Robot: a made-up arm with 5 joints. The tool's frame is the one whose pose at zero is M. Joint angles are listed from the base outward.
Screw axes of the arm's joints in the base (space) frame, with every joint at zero. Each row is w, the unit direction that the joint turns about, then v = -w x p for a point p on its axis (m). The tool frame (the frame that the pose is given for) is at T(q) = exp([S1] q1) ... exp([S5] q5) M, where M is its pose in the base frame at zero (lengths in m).
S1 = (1, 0, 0, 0, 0.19, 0)
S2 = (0, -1, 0, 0.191, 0, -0.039)
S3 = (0, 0, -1, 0.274, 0.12, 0)
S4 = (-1, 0, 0, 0, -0.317, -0.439)
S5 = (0, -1, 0, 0.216, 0, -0.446)
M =
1 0 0 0.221
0 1 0 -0.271
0 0 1 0.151
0 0 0 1
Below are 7 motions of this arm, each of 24 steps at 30 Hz.
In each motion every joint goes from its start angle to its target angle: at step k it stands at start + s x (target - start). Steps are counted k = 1, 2, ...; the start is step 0. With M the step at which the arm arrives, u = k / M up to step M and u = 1 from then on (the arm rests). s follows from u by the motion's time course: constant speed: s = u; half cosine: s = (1 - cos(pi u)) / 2; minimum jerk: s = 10 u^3 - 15 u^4 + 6 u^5.
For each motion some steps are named. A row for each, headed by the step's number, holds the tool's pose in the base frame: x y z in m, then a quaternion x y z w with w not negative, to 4 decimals.
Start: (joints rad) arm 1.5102 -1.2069 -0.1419 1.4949 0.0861
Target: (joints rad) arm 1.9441 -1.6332 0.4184 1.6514 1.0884
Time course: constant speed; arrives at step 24
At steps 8, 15, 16, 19, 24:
8: 0.0383 0.2713 -0.4829 0.1577 -0.1641 0.6050 0.7630
15: 0.0211 0.3374 -0.5261 0.2345 -0.2591 0.6304 0.6932
16: 0.0196 0.3472 -0.5310 0.2454 -0.2723 0.6333 0.6816
19: 0.0165 0.3774 -0.5434 0.2781 -0.3114 0.6407 0.6444
24: 0.0161 0.4293 -0.5564 0.3317 -0.3732 0.6486 0.5745

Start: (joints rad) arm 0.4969 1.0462 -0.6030 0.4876 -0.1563
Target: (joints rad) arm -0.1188 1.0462 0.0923 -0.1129 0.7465
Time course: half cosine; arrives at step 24
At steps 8, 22, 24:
8: 0.2290 -0.3165 0.2129 -0.1036 -0.5507 0.0146 0.8281
22: 0.3157 -0.2376 0.3869 0.0229 -0.7765 0.0104 0.6297
24: 0.3173 -0.2348 0.3924 0.0256 -0.7814 0.0093 0.6234

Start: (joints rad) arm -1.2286 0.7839 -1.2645 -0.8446 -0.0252
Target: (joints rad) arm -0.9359 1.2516 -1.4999 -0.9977 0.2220
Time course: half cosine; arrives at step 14
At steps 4, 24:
4: -0.0488 0.0522 0.3810 -0.3555 0.2896 0.5771 0.6758
24: -0.1095 -0.0598 0.3272 -0.3046 0.1429 0.7046 0.6248

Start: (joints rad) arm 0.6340 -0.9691 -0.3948 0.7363 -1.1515
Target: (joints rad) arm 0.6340 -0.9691 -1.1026 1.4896 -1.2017
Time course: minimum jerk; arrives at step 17
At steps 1, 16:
1: 0.2320 -0.0657 -0.0508 -0.1918 0.6783 0.3810 0.5983
16: 0.1370 0.0075 -0.0559 -0.3983 0.2715 0.4210 0.7684

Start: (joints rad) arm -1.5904 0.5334 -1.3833 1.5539 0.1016
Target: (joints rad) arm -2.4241 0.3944 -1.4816 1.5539 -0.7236
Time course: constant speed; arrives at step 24
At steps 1, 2, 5, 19, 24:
1: 0.4398 0.1948 0.4122 0.7177 0.1722 -0.6485 0.1865
2: 0.4337 0.1961 0.4056 0.7247 0.1618 -0.6409 0.1947
5: 0.4150 0.1990 0.3857 0.7445 0.1318 -0.6160 0.2211
19: 0.3221 0.1870 0.2912 0.8002 0.0279 -0.4663 0.3761
24: 0.2891 0.1708 0.2599 0.8022 0.0085 -0.4032 0.4402

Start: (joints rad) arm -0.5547 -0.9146 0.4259 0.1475 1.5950
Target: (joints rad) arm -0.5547 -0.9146 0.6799 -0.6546 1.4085
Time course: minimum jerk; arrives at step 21
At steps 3, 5, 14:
3: 0.1249 -0.6506 0.0435 -0.4673 -0.3003 0.0781 0.8279
5: 0.1312 -0.6391 0.0393 -0.4669 -0.3076 0.0495 0.8276
14: 0.2467 -0.5368 0.0344 -0.4210 -0.3919 -0.2269 0.7860

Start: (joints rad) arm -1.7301 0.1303 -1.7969 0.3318 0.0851
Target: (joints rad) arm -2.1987 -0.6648 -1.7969 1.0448 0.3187
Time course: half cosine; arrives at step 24
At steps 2, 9, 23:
2: 0.1750 -0.0625 0.3562 -0.5313 0.4608 0.6465 0.2956
9: 0.2018 -0.1043 0.3636 -0.5183 0.4861 0.6370 0.2988
23: 0.2119 -0.2007 0.4359 -0.5125 0.5306 0.5982 0.3131

